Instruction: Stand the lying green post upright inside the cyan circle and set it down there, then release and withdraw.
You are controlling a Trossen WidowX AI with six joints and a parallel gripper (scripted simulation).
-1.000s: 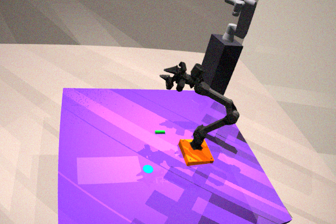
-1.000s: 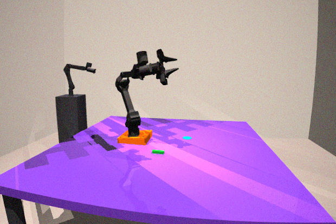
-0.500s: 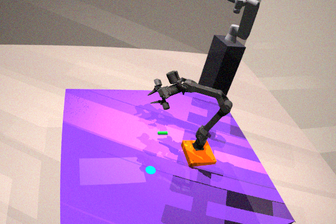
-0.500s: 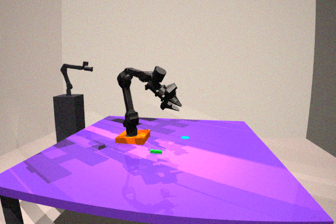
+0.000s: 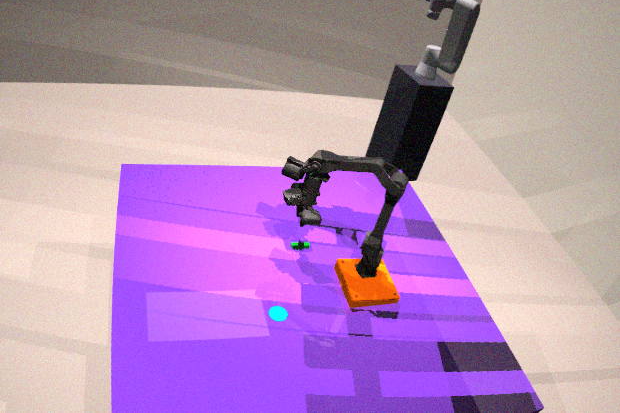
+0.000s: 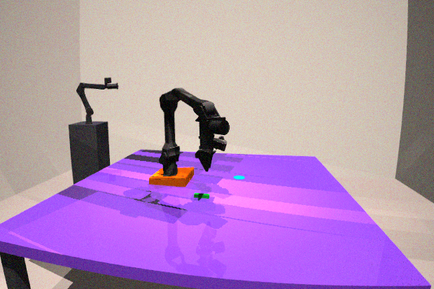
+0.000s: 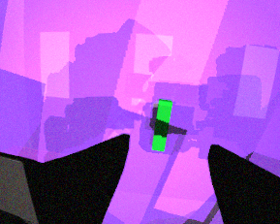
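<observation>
Right now the green post is 12 cm below my gripper tip and 3 cm behind it. Round my gripper tip: cyan circle (27 cm to the left, 16 cm ahead, 12 cm below).
</observation>
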